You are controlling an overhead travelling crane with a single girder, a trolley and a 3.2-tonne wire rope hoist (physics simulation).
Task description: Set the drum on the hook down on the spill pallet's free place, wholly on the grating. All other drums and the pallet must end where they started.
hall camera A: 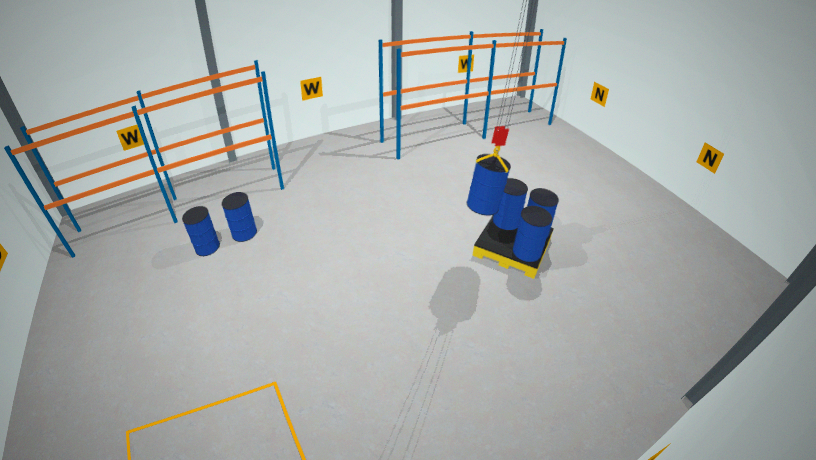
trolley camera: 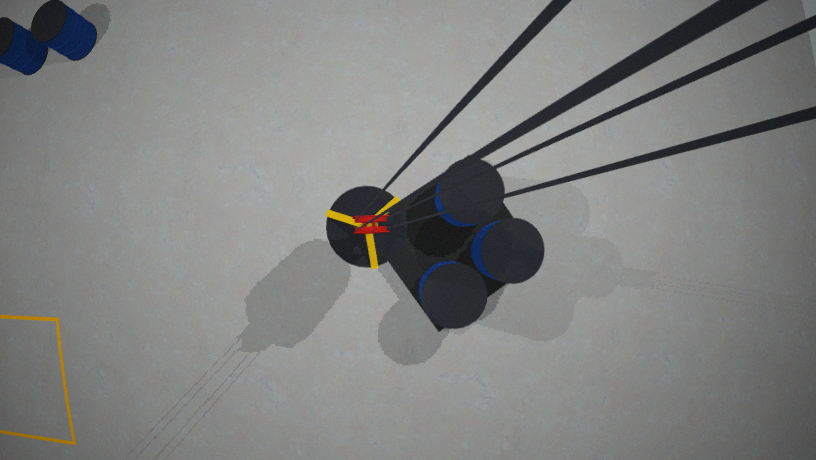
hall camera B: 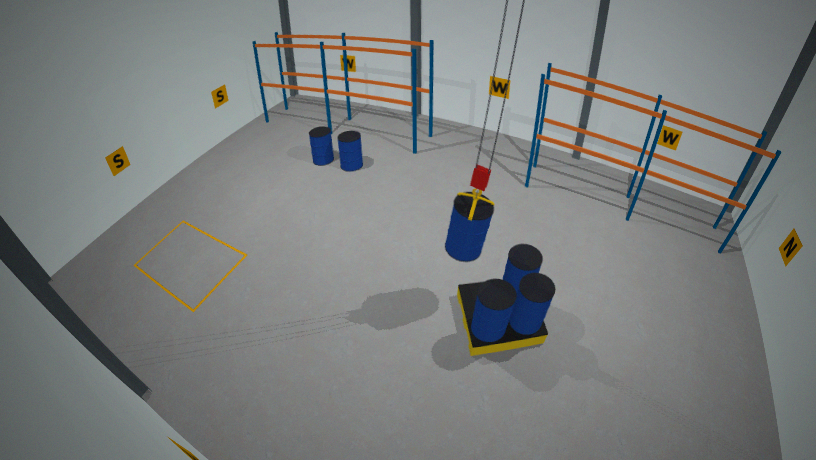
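Note:
The gripper, a yellow three-armed drum clamp (hall camera A: pixel 493 161) (hall camera B: pixel 474 201) (trolley camera: pixel 368 225), hangs under the red hook block and is shut on the rim of a blue drum (hall camera A: pixel 486 189) (hall camera B: pixel 467 233) (trolley camera: pixel 345 244). That drum hangs upright in the air. In the trolley view it covers the left corner of the spill pallet (hall camera A: pixel 485 254) (hall camera B: pixel 508 345) (trolley camera: pixel 406 269). Three blue drums stand on the pallet: one (hall camera A: pixel 509 210) (hall camera B: pixel 524 260) (trolley camera: pixel 473 191), a second (hall camera A: pixel 542 200) (hall camera B: pixel 531 305) (trolley camera: pixel 509 251) and a third (hall camera A: pixel 532 237) (hall camera B: pixel 492 314) (trolley camera: pixel 454 294). The bare grating is at the pallet's left in the trolley view.
Two more blue drums (hall camera A: pixel 202 233) (hall camera A: pixel 239 218) (hall camera B: pixel 321 147) (hall camera B: pixel 350 152) (trolley camera: pixel 20 48) (trolley camera: pixel 65 31) stand on the floor near a rack (hall camera A: pixel 151 154) (hall camera B: pixel 414 102). Another rack (hall camera A: pixel 398 114) (hall camera B: pixel 645 162) stands along the same wall. A yellow floor outline (hall camera A: pixel 200 407) (hall camera B: pixel 214 238) (trolley camera: pixel 65 380) lies apart from the pallet.

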